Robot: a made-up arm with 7 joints. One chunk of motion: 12 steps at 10 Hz.
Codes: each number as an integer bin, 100 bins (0 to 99) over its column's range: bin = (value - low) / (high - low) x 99, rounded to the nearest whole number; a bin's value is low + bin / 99 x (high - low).
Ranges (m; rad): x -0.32..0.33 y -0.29..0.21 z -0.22..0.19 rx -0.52..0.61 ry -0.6..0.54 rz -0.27..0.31
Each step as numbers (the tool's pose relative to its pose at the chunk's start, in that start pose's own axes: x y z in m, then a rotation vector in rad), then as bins.
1 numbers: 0.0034 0.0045 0.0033 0.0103 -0.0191 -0.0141
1 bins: 49 58 54 46 50 44
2 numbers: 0.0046 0.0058 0.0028 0.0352 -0.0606 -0.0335
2 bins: 49 59 54 49 47 40
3 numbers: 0.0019 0.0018 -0.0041 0.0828 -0.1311 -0.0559
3 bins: 49 58 52 53 41 37
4 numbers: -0.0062 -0.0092 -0.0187 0.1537 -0.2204 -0.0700
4 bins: 48 56 49 59 33 34
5 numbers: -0.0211 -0.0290 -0.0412 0.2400 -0.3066 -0.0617
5 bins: 46 52 43 67 25 36
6 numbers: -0.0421 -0.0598 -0.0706 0.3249 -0.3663 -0.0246
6 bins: 42 46 36 74 20 42
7 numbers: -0.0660 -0.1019 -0.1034 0.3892 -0.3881 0.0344
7 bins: 39 37 28 80 18 52
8 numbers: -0.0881 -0.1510 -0.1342 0.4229 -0.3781 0.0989
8 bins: 35 28 21 83 19 63
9 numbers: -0.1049 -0.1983 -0.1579 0.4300 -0.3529 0.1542
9 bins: 33 18 15 83 21 72
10 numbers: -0.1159 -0.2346 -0.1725 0.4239 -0.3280 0.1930
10 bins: 31 11 11 83 24 79
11 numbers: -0.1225 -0.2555 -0.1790 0.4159 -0.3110 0.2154
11 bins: 30 7 10 82 25 83
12 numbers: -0.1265 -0.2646 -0.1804 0.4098 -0.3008 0.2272
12 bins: 29 5 10 81 26 85
